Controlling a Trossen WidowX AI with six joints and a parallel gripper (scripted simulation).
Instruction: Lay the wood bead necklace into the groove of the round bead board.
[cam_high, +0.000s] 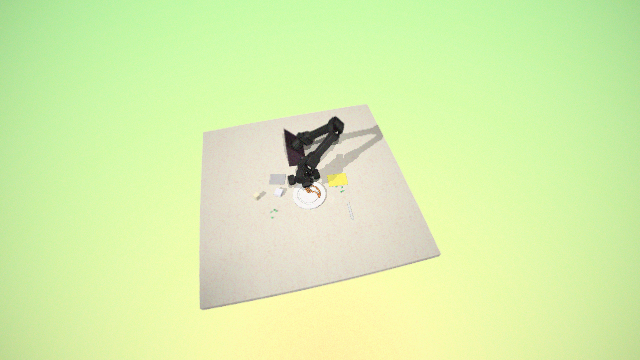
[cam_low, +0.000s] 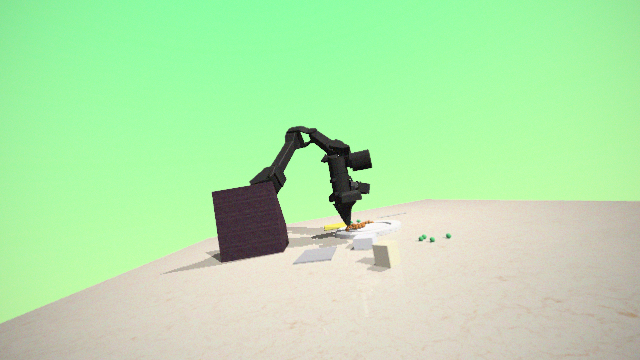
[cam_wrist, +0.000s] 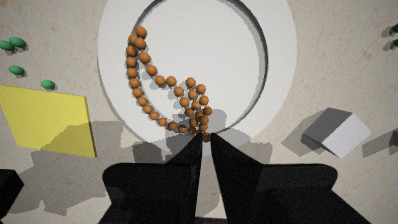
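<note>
The round white bead board is 6 cm ahead of my gripper tip, 2 cm to the left of it and 2 cm below it. The rest, counted from my gripper tip: cream cube: 3 cm ahead, 30 cm to the right, 1 cm below; then yellow card: 3 cm behind, 21 cm to the left, 3 cm below; then grey flat plate: 10 cm behind, 17 cm to the right, 3 cm below.
</note>
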